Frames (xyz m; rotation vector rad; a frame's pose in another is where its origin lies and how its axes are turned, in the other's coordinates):
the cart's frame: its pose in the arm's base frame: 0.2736 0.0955 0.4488 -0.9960 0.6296 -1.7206
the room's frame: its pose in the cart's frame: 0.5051 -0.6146 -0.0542 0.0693 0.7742 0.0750
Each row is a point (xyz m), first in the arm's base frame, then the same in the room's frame.
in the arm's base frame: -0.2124 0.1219 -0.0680
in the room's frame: 0.0640 0.7335 -0.9121
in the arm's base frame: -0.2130 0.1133 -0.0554
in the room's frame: 0.0681 0.7264 -0.8992
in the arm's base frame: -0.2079 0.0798 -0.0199
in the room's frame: 0.0819 0.7132 -0.8540
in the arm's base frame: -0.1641 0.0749 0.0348
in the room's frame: 0.0456 0.6992 -0.7955
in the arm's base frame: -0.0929 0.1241 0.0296
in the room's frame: -0.0357 0.7294 -0.7944
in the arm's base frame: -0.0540 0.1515 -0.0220
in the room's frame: -0.0704 0.7823 -0.8247
